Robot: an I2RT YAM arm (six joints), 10 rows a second.
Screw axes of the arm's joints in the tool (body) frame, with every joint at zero. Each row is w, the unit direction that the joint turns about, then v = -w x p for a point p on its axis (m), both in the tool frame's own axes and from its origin. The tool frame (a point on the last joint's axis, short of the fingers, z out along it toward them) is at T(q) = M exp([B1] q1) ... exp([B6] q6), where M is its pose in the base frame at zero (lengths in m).
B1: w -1 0 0 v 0.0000 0.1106 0.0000
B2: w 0 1 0 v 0.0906 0.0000 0.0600
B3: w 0 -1 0 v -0.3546 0.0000 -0.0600
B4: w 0 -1 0 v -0.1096 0.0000 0.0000
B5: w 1 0 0 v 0.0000 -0.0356 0.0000
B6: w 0 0 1 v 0.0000 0.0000 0.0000
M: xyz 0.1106 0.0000 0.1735 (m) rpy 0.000 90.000 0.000 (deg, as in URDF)
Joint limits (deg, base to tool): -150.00..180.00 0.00..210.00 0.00..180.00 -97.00..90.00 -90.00..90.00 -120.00..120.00
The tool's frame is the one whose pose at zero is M.
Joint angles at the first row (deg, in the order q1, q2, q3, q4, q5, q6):
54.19, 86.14, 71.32, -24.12, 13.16, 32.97
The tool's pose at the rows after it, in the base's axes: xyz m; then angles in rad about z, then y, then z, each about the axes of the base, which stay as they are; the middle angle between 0 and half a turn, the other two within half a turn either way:
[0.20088, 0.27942, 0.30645, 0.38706, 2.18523, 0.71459]
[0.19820, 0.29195, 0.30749, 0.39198, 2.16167, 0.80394]
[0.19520, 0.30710, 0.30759, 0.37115, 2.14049, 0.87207]
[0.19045, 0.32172, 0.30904, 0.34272, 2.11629, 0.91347]
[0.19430, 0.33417, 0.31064, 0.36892, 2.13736, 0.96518]
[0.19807, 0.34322, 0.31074, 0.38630, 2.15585, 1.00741]
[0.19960, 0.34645, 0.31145, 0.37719, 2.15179, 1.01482]
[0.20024, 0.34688, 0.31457, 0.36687, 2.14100, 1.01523]
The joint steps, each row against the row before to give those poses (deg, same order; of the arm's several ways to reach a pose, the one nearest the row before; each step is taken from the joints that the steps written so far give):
1.31, 0.37, -0.03, 3.26, -1.30, -2.28
1.22, 1.44, 1.01, 2.19, -3.03, -2.25
1.52, 2.06, 1.57, 1.90, -1.87, -2.69
1.76, 1.85, 1.69, 1.59, -0.42, -2.12
0.21, 2.94, 3.89, -2.03, -2.40, 0.14
-0.01, 2.32, 2.97, -1.63, -2.08, -0.27
0.01, 0.72, 0.89, 0.07, -0.34, -0.76
-0.06, 0.01, 0.49, 0.13, -0.05, -0.65

